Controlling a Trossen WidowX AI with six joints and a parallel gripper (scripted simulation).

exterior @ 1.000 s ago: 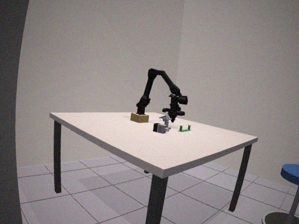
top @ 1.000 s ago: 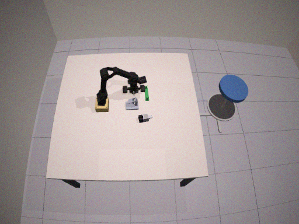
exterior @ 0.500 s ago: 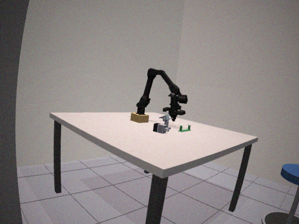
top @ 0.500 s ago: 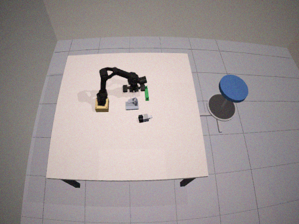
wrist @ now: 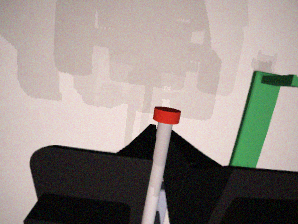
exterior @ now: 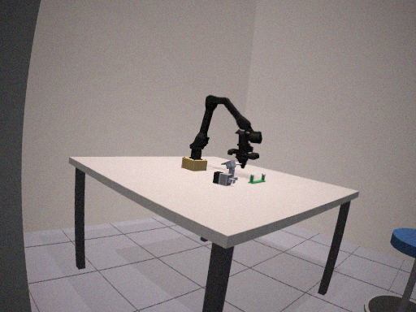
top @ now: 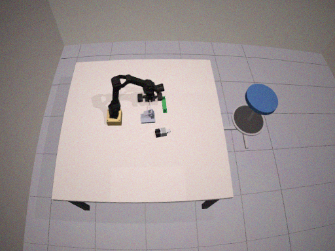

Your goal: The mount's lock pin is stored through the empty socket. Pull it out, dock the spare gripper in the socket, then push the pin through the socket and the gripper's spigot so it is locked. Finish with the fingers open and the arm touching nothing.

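Right now my gripper tip is 110 mm short of the green cradle, 10 mm to the right of it and 30 mm above it. Round my gripper tip: spare gripper 130 mm ahead, 240 mm to the right, 30 mm below; socket 10 mm ahead, 120 mm to the right, 10 mm below.
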